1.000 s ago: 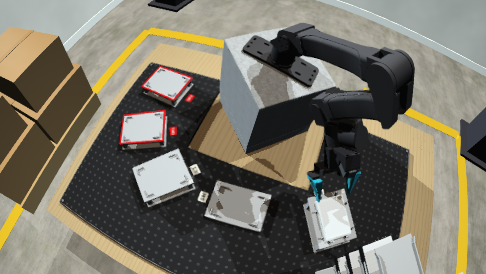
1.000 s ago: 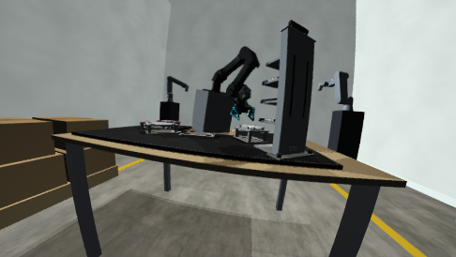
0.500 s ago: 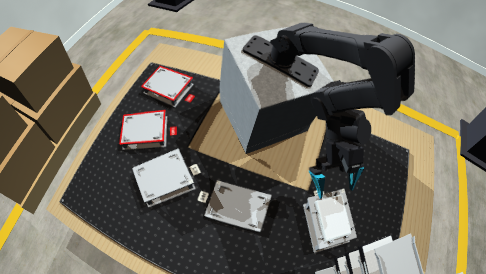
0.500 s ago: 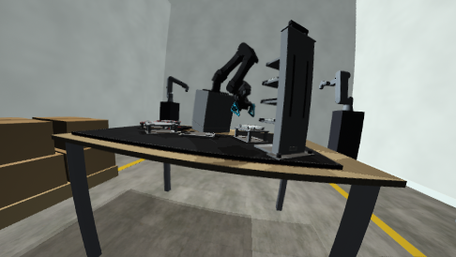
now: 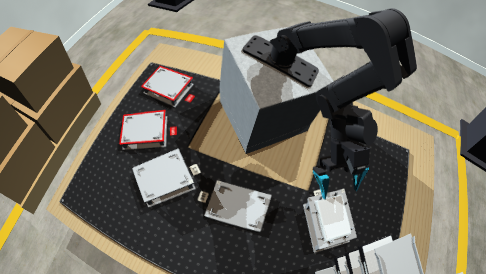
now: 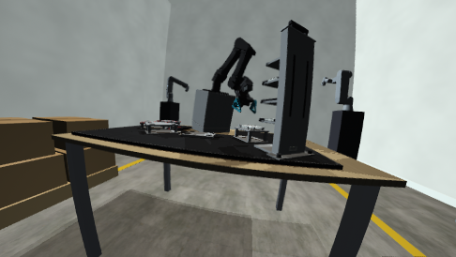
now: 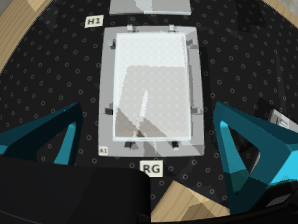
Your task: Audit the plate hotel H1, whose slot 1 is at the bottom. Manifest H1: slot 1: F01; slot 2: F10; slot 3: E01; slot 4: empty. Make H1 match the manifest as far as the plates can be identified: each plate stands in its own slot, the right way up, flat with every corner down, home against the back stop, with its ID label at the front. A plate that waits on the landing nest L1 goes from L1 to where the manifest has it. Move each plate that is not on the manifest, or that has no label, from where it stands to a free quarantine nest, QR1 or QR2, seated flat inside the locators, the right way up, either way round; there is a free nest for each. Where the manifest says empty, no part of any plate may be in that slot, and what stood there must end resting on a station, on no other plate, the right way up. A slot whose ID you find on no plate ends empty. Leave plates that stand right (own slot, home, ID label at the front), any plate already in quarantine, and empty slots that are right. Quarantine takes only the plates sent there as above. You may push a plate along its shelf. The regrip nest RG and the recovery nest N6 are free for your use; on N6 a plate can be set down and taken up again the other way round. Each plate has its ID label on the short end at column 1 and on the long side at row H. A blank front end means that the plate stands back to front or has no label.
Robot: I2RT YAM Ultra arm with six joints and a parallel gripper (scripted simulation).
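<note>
My gripper is now 80 mm above the white plate, 40 mm short of it and 30 mm to the right of it. The rest, counted from my hand: grey regrip nest: 90 mm below, 40 mm ahead, 30 mm to the left; H1 tag: 190 mm to the left, 150 mm below, 80 mm ahead; RG tag: 150 mm below, 40 mm to the right, 40 mm behind.
</note>
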